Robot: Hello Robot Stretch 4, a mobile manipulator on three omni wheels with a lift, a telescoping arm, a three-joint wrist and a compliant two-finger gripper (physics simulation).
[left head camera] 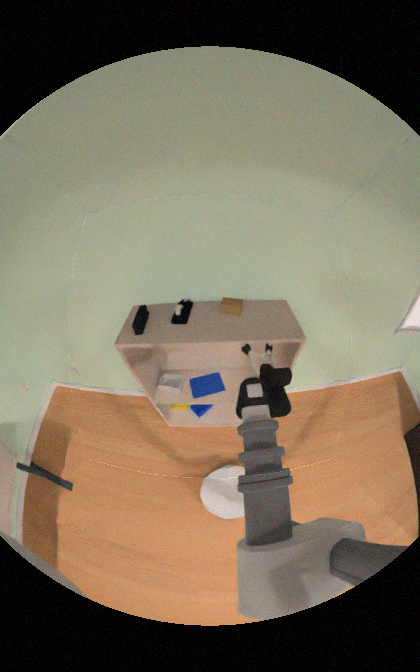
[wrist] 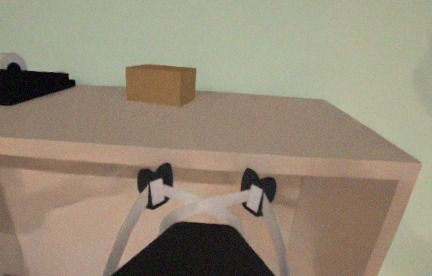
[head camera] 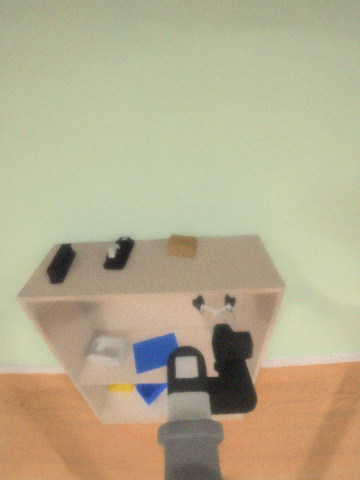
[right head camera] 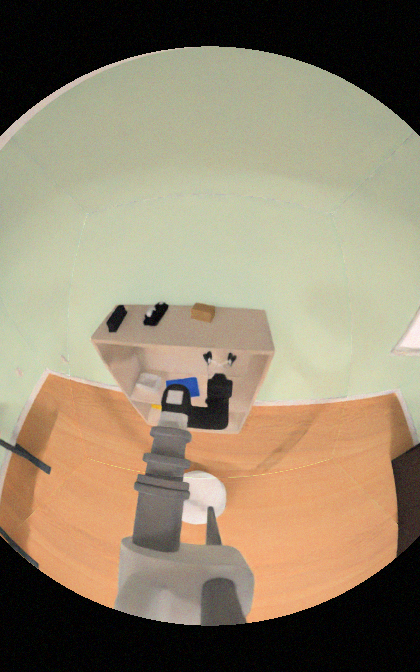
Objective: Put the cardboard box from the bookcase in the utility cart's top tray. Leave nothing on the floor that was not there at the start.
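Places are measured from the robot's base along level axes (x ahead, y right, z down), in metres.
Pixels of known places: gripper, fingertip midpoint: (wrist: 207,180) (head camera: 212,297).
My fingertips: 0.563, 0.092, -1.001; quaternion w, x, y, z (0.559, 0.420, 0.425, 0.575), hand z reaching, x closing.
Observation:
Behind a point stands the place of what it marks, as x, y, z.
The small brown cardboard box (head camera: 182,246) {0.722, 0.012, -1.080} (left head camera: 231,306) (right head camera: 203,312) (wrist: 160,86) {0.721, 0.017, -1.060} sits on the top board of the bookcase (head camera: 235,265) {0.664, 0.180, -1.033} (left head camera: 270,320) (right head camera: 240,330) (wrist: 260,125) {0.646, 0.153, -1.033}, near its back edge by the wall. My gripper (head camera: 214,302) {0.563, 0.092, -1.001} (left head camera: 257,348) (right head camera: 220,358) (wrist: 207,180) {0.563, 0.092, -1.001} is open and empty. In the wrist view its fingertips show just below the front edge of the top board, in front of the upper opening, lower than the box and a little to its right. The utility cart cannot be made out for sure in these views.
Two black objects (head camera: 61,263) {0.669, -0.375, -1.078} (head camera: 119,253) {0.711, -0.197, -1.074} stand on the top board, left of the box. A white bin (head camera: 106,350) {0.713, -0.373, -0.501} and a blue flat item (head camera: 155,352) {0.693, -0.137, -0.497} lie on the middle shelf. A round white object (left head camera: 222,492) (right head camera: 206,497) is on the floor. A dark piece (right head camera: 407,500) stands at the right.

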